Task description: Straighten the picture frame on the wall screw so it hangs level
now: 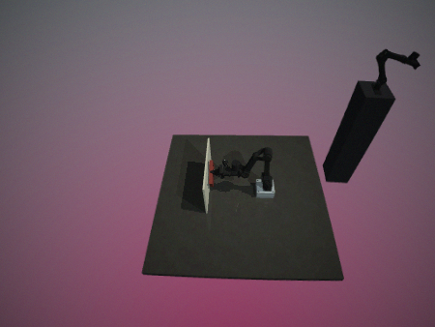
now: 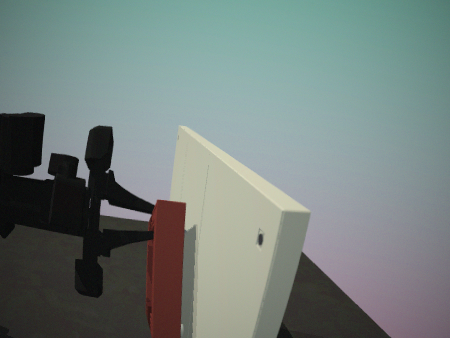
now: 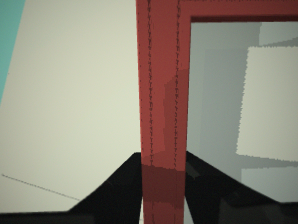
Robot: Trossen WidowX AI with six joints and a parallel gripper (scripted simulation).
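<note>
Right now my gripper tip is 5 cm above the picture frame and 2 cm to the left of it. Also, from my gripper tip: cream wall panel: 6 cm below, 2 cm to the right, 2 cm ahead.
</note>
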